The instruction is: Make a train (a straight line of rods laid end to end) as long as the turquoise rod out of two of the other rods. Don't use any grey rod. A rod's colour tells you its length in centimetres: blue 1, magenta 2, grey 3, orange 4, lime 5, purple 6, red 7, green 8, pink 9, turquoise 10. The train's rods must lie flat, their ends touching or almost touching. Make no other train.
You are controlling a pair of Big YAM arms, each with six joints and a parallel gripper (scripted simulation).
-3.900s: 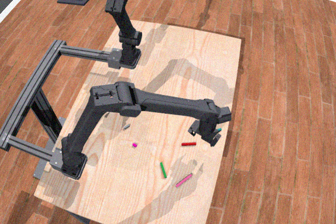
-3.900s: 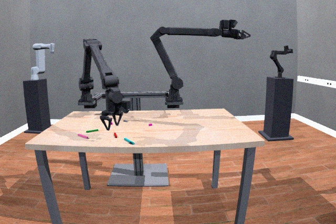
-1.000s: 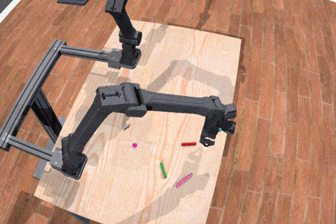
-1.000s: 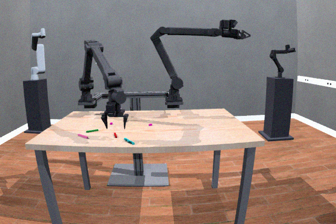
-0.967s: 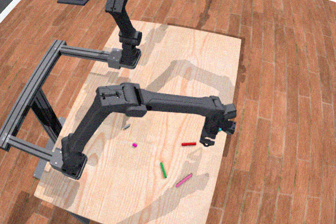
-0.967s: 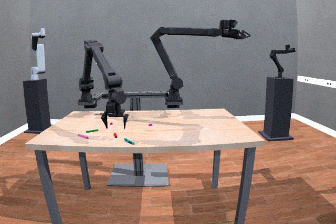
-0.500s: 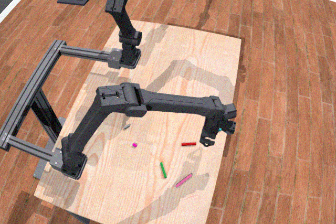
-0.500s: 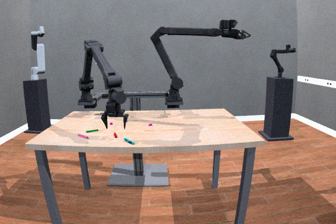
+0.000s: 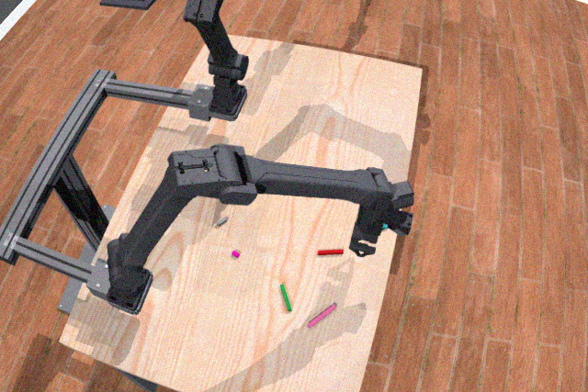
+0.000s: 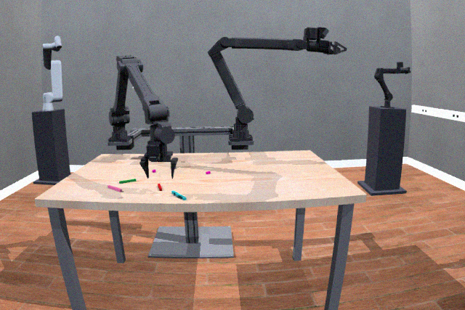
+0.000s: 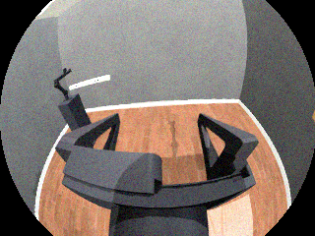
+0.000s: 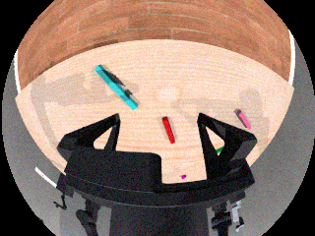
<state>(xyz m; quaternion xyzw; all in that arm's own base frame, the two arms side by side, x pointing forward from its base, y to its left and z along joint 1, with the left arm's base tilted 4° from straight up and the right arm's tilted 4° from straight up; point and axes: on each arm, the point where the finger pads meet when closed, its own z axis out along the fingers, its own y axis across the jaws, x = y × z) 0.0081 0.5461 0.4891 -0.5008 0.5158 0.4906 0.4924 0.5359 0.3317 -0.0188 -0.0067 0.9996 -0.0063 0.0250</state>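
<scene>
Right now my right hand is 22 cm to the left of the pink rod, 7 cm above it and 4 cm past it. From my right hand the other things lie so: red rod: 8 cm behind, 7 cm below, 3 cm to the right; turquoise rod: 7 cm to the left, 7 cm below, 1 cm ahead; green rod: 19 cm to the right, 15 cm behind, 7 cm below.
</scene>
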